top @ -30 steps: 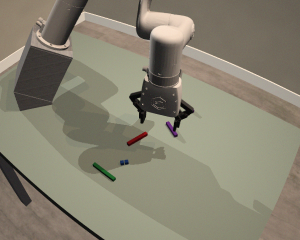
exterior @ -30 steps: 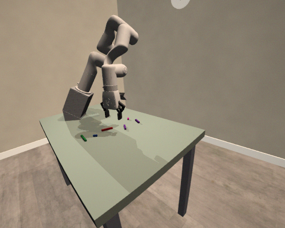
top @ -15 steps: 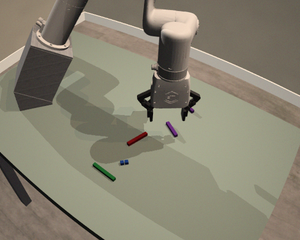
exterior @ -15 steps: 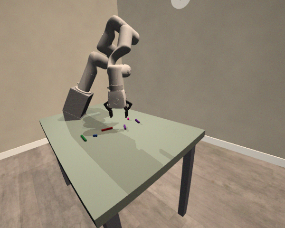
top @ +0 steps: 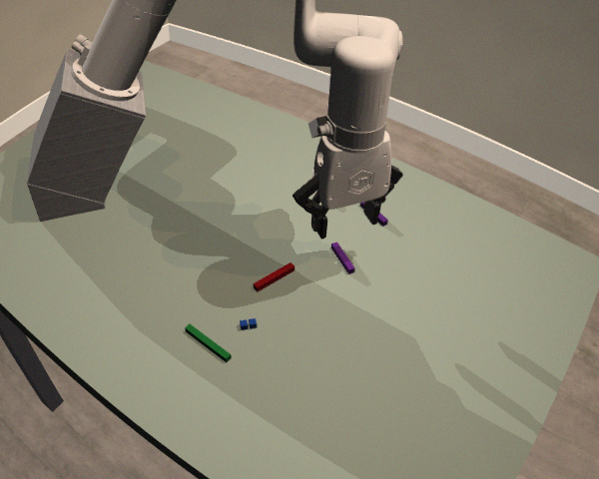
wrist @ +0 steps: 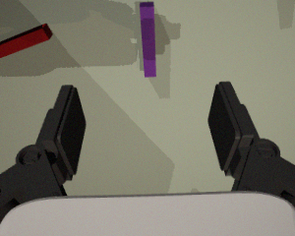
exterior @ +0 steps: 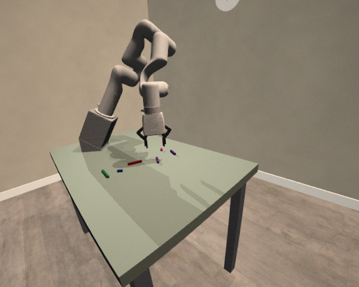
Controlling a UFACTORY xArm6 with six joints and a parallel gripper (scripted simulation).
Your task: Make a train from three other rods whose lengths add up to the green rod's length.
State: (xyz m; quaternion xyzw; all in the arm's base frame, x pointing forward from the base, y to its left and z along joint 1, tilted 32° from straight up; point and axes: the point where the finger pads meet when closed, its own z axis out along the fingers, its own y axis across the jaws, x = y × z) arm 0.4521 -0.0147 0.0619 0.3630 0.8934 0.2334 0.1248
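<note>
My gripper is now 90 mm above the purple rod. Also, from my hand: red rod: 90 mm below, 80 mm to the right, 70 mm behind; then green rod: 230 mm to the right, 90 mm below, 90 mm behind; then magenta rod: 120 mm to the left, 90 mm below, 80 mm behind.
</note>
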